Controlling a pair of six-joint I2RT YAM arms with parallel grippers.
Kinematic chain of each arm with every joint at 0, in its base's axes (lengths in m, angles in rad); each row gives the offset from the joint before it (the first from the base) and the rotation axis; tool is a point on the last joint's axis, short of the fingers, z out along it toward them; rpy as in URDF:
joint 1: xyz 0 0 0.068 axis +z
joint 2: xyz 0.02 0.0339 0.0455 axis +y
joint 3: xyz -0.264 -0.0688 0 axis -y
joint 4: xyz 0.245 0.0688 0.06 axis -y
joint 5: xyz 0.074 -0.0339 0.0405 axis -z
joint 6: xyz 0.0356 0 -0.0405 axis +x
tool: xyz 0 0 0 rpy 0 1.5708 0
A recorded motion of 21 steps. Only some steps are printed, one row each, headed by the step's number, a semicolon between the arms.
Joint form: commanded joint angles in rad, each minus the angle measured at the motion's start. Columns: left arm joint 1, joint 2, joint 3, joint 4, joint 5, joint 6; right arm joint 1, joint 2, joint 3, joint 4, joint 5, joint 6.
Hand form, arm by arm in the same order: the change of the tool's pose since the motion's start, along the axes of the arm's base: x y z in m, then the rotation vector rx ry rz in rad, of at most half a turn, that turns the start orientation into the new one. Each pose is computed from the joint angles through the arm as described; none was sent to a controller.
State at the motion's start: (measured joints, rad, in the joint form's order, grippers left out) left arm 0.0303 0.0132 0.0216 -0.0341 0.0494 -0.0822; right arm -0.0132 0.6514 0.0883 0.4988 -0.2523 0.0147
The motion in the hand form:
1: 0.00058 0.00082 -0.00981 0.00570 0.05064 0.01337; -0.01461 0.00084 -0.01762 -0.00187 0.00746 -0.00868
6: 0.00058 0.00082 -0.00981 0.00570 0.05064 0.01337; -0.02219 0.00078 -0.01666 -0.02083 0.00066 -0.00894
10: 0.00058 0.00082 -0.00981 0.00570 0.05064 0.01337; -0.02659 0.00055 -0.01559 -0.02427 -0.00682 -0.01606
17: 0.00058 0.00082 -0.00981 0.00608 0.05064 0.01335; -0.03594 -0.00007 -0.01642 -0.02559 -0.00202 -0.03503
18: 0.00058 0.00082 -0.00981 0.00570 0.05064 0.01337; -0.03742 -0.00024 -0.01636 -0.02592 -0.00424 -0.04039
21: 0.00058 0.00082 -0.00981 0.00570 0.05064 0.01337; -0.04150 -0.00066 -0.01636 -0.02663 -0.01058 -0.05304
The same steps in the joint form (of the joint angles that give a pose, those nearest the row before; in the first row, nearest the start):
1: 0.0042 -0.0026 -0.0172 -0.0362 -0.0096 0.0069; 0.0088 -0.1193 -0.0805 -0.0465 0.0175 -0.0008
6: 0.0042 -0.0026 -0.0172 -0.0362 -0.0096 0.0069; 0.0084 -0.2369 -0.0828 -0.1594 0.0187 -0.0202
10: 0.0042 -0.0026 -0.0172 -0.0362 -0.0096 0.0069; 0.0084 -0.3071 -0.0828 -0.2228 0.0259 -0.0233
17: 0.0042 -0.0026 -0.0172 -0.0362 -0.0096 0.0072; 0.0083 -0.4544 -0.0828 -0.3747 0.0450 -0.0233
18: 0.0042 -0.0026 -0.0172 -0.0362 -0.0096 0.0069; 0.0084 -0.4784 -0.0828 -0.3964 0.0504 -0.0233
21: 0.0042 -0.0026 -0.0172 -0.0362 -0.0096 0.0069; 0.0084 -0.5448 -0.0828 -0.4563 0.0630 -0.0233

